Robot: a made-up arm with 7 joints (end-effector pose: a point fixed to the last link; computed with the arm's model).
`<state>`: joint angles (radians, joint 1 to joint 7).
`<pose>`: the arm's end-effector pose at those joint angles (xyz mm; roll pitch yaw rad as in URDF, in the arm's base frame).
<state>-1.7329 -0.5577 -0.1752 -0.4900 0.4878 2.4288 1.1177</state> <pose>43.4 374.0 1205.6 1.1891 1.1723 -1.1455</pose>
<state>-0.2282 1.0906 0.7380 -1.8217 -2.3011 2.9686 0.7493</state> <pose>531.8 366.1 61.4 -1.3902 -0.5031 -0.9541</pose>
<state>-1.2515 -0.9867 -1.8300 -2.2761 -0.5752 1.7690 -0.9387</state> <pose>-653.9 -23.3 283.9 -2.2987 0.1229 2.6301</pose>
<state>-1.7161 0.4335 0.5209 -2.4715 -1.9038 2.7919 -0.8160</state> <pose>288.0 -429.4 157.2 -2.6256 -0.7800 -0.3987</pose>
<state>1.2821 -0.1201 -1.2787 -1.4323 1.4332 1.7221 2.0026</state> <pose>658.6 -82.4 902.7 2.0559 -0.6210 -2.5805</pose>
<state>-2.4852 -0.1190 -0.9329 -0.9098 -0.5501 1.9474 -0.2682</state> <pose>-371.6 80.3 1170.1 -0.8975 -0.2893 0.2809</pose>
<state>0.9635 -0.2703 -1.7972 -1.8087 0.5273 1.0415 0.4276</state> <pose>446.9 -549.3 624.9 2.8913 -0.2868 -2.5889</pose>
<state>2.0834 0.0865 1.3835 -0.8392 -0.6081 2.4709 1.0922</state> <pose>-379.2 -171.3 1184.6 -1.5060 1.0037 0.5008</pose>
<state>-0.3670 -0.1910 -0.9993 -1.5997 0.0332 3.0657 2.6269</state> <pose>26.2 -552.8 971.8 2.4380 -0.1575 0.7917</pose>
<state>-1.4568 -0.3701 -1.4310 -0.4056 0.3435 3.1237 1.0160</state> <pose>-96.3 286.8 1167.3 1.5825 0.7127 -2.1354</pose>
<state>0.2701 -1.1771 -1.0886 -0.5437 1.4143 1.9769 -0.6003</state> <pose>-740.5 -457.3 735.8 0.7717 0.5047 -0.8909</pose>
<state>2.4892 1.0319 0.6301 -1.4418 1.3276 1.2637 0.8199</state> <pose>-913.1 141.8 130.3 1.8944 0.0222 0.8235</pose>
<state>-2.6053 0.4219 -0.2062 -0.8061 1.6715 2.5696 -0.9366</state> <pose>-672.0 -272.5 871.4 -0.9067 0.9555 1.9797</pose>
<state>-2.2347 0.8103 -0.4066 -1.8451 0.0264 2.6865 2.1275</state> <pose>-700.4 -512.4 129.7 -2.1050 -0.2866 -0.4876</pose>
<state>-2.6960 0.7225 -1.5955 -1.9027 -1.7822 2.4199 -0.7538</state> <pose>-548.0 432.3 437.5 2.0203 -0.1140 -2.6841</pose>
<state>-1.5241 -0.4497 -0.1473 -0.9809 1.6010 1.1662 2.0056</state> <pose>-27.5 -139.5 1267.9 2.8052 -0.0827 2.2871</pose>
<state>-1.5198 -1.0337 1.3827 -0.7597 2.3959 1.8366 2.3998</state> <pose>426.1 726.0 808.9 2.3783 -0.7313 -2.3440</pose>
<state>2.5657 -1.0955 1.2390 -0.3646 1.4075 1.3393 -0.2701</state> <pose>609.3 -613.7 757.4 -1.6677 -0.6738 3.0765</pose>
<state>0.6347 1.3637 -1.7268 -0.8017 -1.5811 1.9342 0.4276</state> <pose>947.1 136.4 397.1 1.0113 0.4617 2.3491</pose>
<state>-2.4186 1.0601 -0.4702 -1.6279 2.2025 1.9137 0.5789</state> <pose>-759.1 -232.1 -33.6 2.6192 -0.5163 0.2006</pose>
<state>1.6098 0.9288 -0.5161 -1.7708 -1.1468 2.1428 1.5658</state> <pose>189.0 756.4 -35.1 -0.6331 -0.5117 -2.3952</pose>
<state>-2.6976 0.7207 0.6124 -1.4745 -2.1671 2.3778 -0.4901</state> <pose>-446.5 -710.8 347.6 1.9488 -1.0635 -0.4411</pose>
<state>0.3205 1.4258 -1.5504 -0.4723 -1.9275 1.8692 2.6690</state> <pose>1024.7 53.3 279.7 0.7832 0.2952 -1.8260</pose>
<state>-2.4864 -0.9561 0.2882 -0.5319 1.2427 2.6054 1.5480</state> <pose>502.0 386.3 1024.4 0.4570 1.2923 -1.1101</pose>
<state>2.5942 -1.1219 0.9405 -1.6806 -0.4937 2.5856 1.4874</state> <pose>-12.1 -730.8 795.8 -0.6753 0.8468 1.1347</pose>
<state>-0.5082 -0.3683 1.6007 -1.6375 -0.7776 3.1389 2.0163</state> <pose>-17.7 692.9 762.9 -1.8589 0.9028 -1.8134</pose>
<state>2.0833 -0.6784 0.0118 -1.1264 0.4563 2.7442 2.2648</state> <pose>79.6 -136.4 1239.1 1.9132 0.4516 -2.0035</pose>
